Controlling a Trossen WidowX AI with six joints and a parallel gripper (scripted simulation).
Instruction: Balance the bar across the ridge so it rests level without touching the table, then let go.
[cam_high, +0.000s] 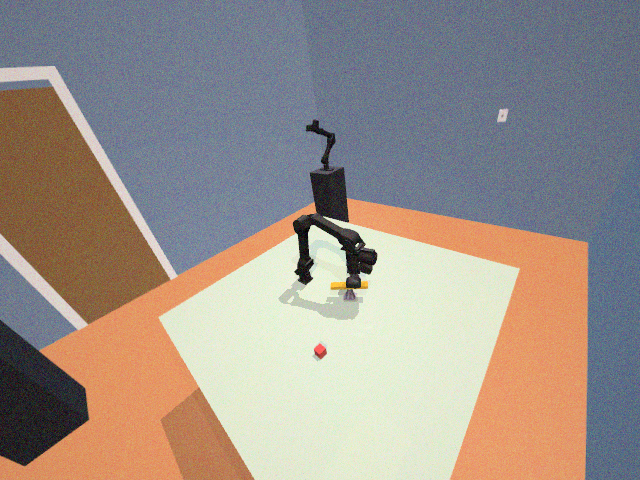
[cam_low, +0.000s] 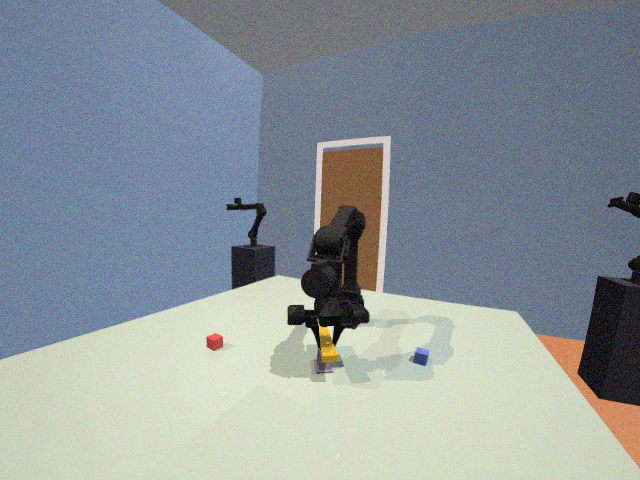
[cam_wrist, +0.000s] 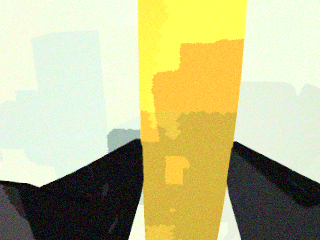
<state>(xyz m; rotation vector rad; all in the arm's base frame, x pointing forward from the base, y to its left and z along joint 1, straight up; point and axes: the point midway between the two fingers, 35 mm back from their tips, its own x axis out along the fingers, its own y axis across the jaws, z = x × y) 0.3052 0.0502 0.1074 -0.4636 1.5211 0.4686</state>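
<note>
Right now the yellow bar is 20 mm to the right of my gripper tip and 20 mm behind it. Also, from my gripper tip: blue cube 210 mm to the left, 160 mm behind, 60 mm below; red cube 320 mm to the right, 60 mm below, 60 mm ahead.
</note>
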